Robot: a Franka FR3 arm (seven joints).
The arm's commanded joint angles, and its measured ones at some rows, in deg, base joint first. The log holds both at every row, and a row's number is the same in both.
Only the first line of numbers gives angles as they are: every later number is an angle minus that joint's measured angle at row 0.
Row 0, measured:
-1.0 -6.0 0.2 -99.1 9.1 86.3 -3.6
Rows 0 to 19, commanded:
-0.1 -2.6 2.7 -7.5 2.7 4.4 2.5
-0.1 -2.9 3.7 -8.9 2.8 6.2 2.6
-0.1 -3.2 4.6 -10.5 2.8 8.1 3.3
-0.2 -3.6 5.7 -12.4 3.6 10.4 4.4
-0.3 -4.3 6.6 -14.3 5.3 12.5 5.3
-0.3 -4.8 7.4 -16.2 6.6 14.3 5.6
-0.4 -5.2 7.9 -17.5 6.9 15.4 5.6
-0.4 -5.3 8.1 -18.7 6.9 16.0 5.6
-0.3 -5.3 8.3 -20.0 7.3 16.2 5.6
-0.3 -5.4 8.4 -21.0 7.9 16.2 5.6
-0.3 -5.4 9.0 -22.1 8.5 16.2 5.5
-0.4 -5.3 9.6 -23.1 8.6 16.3 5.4
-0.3 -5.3 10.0 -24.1 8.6 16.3 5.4
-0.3 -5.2 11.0 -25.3 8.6 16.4 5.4
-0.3 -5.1 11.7 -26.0 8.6 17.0 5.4
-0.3 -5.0 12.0 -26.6 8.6 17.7 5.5
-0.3 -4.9 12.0 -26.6 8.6 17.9 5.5
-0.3 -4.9 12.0 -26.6 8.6 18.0 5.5
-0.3 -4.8 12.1 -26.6 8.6 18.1 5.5
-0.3 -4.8 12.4 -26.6 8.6 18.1 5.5
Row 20, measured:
0.0 -3.2 11.8 -24.8 7.5 16.6 5.3
